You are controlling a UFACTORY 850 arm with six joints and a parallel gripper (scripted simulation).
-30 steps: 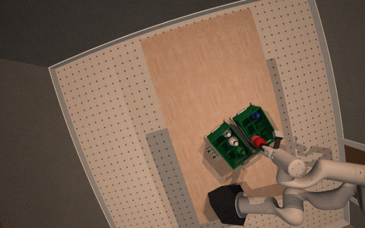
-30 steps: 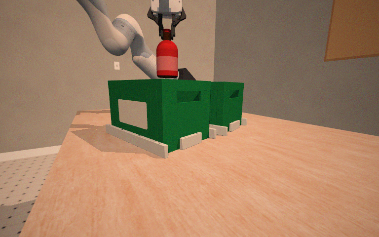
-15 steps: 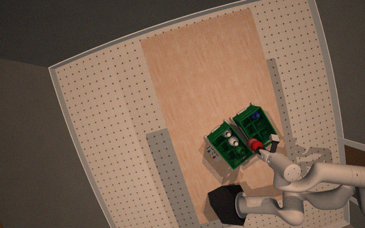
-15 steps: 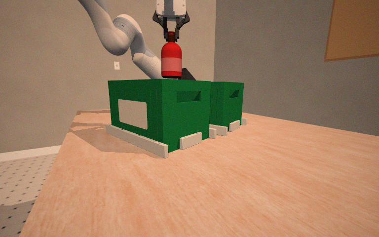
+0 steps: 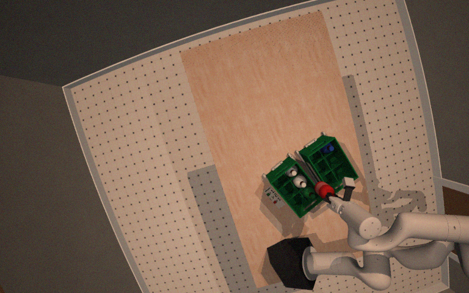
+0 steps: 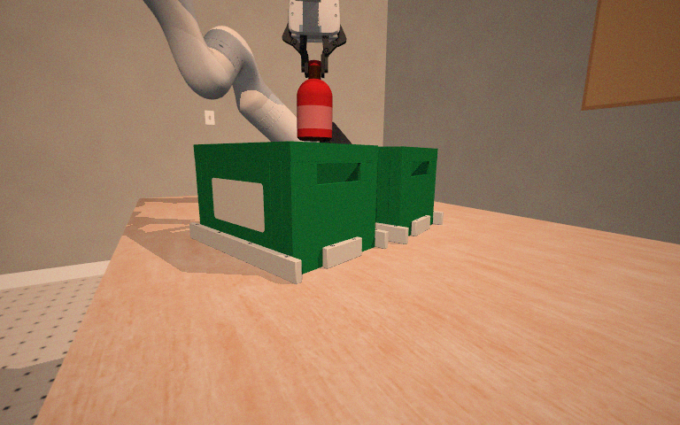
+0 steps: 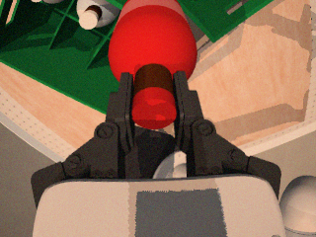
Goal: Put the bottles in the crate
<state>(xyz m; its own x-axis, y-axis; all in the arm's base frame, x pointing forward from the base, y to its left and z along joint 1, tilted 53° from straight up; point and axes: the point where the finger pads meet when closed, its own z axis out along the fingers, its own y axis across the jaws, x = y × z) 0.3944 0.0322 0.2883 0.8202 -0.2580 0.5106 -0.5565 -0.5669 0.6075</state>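
Now: the red bottle 70 mm below my hand. Round my hand: green bottle 40 mm behind, 50 mm to the left, 250 mm below; pick list 20 mm behind, 250 mm to the left, 340 mm below; blue bottle 170 mm ahead, 140 mm to the right, 250 mm below.
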